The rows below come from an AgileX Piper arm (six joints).
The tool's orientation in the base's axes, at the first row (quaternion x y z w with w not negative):
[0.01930, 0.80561, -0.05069, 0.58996]
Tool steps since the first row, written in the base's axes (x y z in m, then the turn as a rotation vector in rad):
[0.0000, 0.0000, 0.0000, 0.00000, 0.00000, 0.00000]
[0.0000, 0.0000, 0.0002, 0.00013, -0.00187, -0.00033]
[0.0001, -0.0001, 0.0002, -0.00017, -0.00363, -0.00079]
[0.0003, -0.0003, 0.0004, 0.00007, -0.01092, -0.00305]
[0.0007, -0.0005, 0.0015, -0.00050, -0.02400, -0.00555]
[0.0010, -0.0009, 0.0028, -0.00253, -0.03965, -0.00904]
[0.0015, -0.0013, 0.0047, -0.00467, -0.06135, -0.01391]
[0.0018, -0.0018, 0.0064, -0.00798, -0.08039, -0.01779]
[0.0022, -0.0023, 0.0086, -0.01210, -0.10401, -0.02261]
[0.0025, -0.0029, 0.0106, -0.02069, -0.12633, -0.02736]
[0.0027, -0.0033, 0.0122, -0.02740, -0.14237, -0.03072]
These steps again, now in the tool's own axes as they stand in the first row. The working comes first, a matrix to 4 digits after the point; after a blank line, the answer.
The tool's axes in the first row as the columns of a matrix, in the base's axes (used below as rounded here):
[-0.3032, 0.0909, 0.9486]
[-0.0287, 0.9941, -0.1044]
[-0.9525, -0.0589, -0.2988]

[0.0000, 0.0000, 0.0000, 0.00000, 0.00000, 0.00000]
[-0.0002, 0.0000, -0.0001, 0.00033, -0.00183, 0.00042]
[-0.0002, -0.0001, 0.0000, 0.00091, -0.00358, 0.00045]
[-0.0005, -0.0003, 0.0002, 0.00320, -0.01067, 0.00212]
[-0.0016, -0.0005, 0.0003, 0.00613, -0.02358, 0.00369]
[-0.0029, -0.0010, 0.0002, 0.01052, -0.03911, 0.00444]
[-0.0049, -0.0014, 0.0002, 0.01643, -0.06059, 0.00613]
[-0.0066, -0.0020, 0.0000, 0.02167, -0.07959, 0.00614]
[-0.0088, -0.0026, -0.0002, 0.02819, -0.10316, 0.00614]
[-0.0108, -0.0033, -0.0005, 0.03596, -0.12585, 0.00174]
[-0.0123, -0.0038, -0.0007, 0.04165, -0.14221, -0.00195]

